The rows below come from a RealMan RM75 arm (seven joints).
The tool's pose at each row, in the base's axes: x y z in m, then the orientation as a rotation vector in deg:
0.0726 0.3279 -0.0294 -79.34 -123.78 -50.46
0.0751 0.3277 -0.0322 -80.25 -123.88 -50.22
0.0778 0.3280 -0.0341 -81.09 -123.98 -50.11
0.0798 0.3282 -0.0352 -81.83 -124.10 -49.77
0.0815 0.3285 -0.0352 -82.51 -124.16 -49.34
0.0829 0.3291 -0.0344 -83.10 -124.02 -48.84
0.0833 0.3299 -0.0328 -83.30 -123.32 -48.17
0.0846 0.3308 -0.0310 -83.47 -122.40 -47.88
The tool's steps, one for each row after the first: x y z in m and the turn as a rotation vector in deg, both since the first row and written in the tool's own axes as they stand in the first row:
-0.0030 0.0014 0.0018 -0.18 -0.62 0.38
-0.0051 0.0034 0.0033 -0.44 -1.19 0.70
-0.0065 0.0050 0.0042 -0.49 -1.75 1.02
-0.0070 0.0067 0.0044 -0.46 -2.25 1.36
-0.0067 0.0083 0.0042 -0.32 -2.57 1.80
-0.0053 0.0094 0.0037 0.15 -2.31 2.46
-0.0041 0.0114 0.0030 0.39 -1.83 3.13

